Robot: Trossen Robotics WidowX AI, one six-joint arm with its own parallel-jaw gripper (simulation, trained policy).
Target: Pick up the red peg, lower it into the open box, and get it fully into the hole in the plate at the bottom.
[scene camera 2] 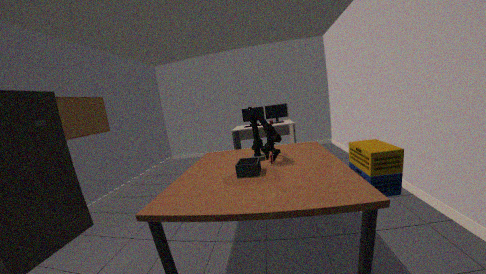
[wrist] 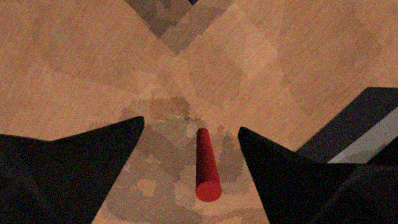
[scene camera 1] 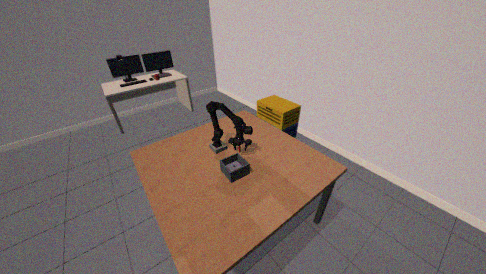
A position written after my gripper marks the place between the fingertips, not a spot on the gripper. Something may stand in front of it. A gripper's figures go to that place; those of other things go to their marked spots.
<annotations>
My gripper [wrist: 193, 126] is 11 cm from the lens. A red peg [wrist: 208, 187]: 8 cm from the lens.
</annotations>
